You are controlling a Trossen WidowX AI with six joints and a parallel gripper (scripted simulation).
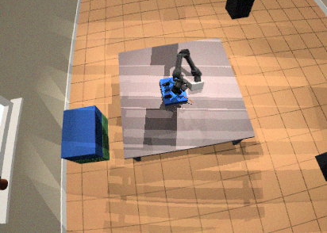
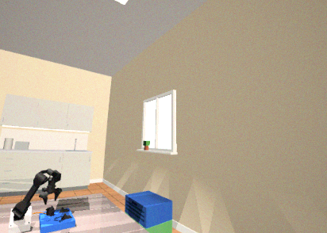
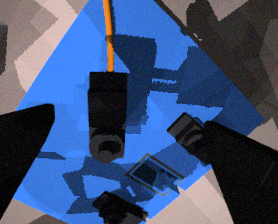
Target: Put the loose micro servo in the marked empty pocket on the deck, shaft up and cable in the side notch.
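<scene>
My gripper tip is now 120 mm above the blue deck and 80 mm to the left of it.
</scene>
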